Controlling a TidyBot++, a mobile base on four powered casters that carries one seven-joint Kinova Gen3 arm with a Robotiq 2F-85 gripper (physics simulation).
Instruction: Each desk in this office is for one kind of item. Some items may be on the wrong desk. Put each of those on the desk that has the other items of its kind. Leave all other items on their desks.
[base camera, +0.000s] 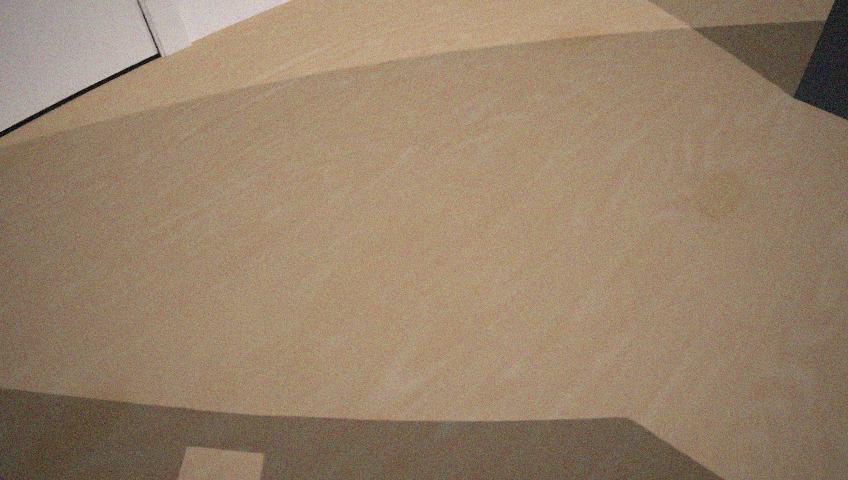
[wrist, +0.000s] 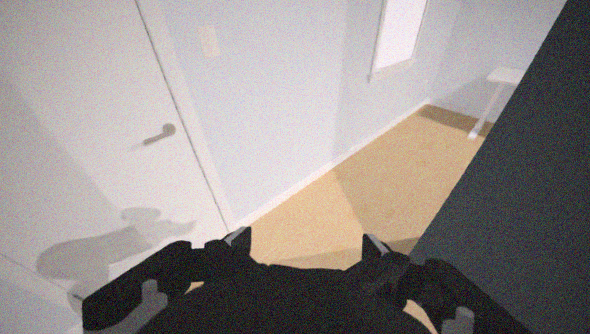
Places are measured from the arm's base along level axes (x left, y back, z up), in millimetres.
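Where they show: gripper, between the fingertips: (wrist: 305, 242).
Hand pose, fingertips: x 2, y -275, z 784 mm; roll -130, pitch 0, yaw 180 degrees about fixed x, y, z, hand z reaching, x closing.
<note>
After its pixels a point has its place.
My gripper (wrist: 305, 242) {z 784, x 2, y -274 mm} is open at the bottom of the wrist view, with floor showing between its fingertips and no item between them. Part of a white desk (wrist: 505, 76) {z 324, x -2084, y -2598 mm} shows at the upper right of the wrist view, beyond the edge of a dark partition that hides the rest of it. No items can be seen on the part of the desk that shows. No desk shows in the base camera view.
The dark partition (wrist: 530, 200) {z 498, x -627, y -598 mm} (base camera: 828, 71) {z -341, x -522, y -697 mm} stands at the right. A white door (wrist: 100, 90) {z 737, x 722, y -794 mm} with a lever handle (wrist: 160, 134) {z 537, x 617, y -841 mm} is at the left, beside a pale wall (wrist: 270, 100) {z 488, x 255, y -1321 mm} with a narrow window (wrist: 400, 32) {z 726, x -759, y -2395 mm}. Shadows cross the wooden floor (base camera: 416, 237) {z -396, x 43, y -444 mm} (wrist: 300, 220) {z -397, x 77, y -1138 mm}.
</note>
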